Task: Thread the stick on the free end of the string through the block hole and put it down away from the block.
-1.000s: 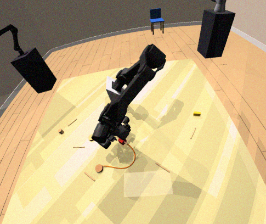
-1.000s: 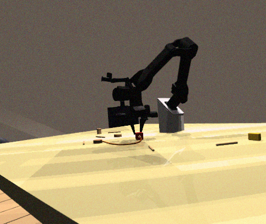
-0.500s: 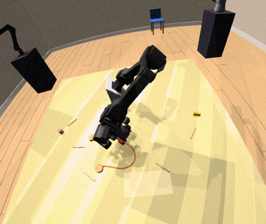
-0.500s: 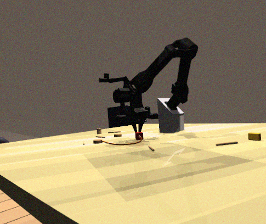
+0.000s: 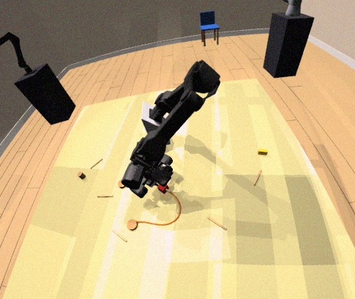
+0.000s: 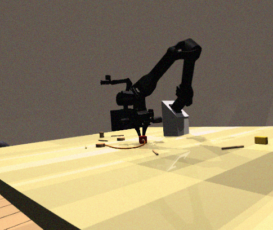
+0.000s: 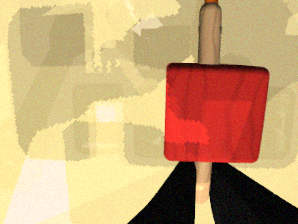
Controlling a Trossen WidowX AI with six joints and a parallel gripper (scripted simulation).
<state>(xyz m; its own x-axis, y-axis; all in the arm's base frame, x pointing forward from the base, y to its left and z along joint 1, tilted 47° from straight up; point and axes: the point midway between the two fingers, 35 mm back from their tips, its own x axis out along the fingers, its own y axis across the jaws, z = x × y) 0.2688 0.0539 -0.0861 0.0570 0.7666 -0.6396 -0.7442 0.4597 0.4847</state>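
Now: gripper tip 2 cm short of the red block, 2 cm to the right of it and 1 cm below it. The rest, counted from my gripper tip: thin wooden stick: 3 cm ahead, 3 cm to the left, 1 cm above; round wooden button: 15 cm ahead, 11 cm to the right; small cylinder: 10 cm behind, 39 cm to the right, 1 cm above.
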